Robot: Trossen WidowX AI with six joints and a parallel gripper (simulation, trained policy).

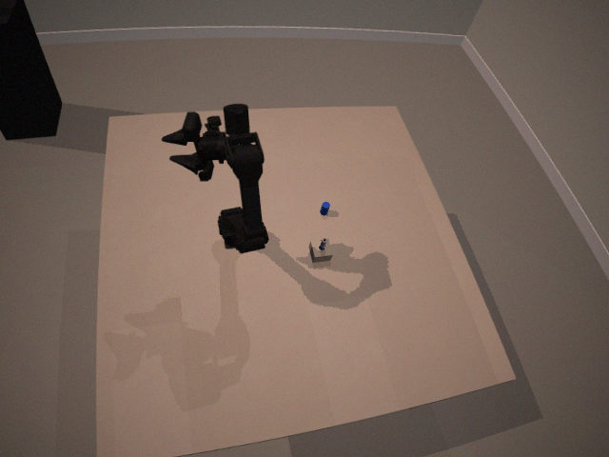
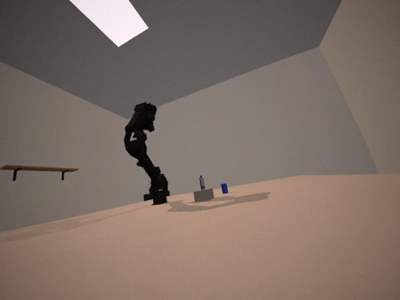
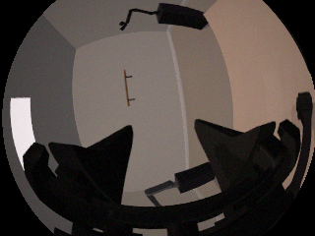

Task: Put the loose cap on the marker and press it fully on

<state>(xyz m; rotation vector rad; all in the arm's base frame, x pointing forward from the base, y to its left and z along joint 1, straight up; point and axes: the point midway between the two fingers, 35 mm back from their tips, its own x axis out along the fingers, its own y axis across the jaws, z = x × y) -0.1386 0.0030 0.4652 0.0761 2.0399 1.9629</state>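
The blue cap is 520 mm ahead of my gripper tip, 70 mm to the left of it and 430 mm below it. The rest, counted from my gripper tip: grey holder block: 460 mm ahead, 100 mm to the right, 440 mm below.
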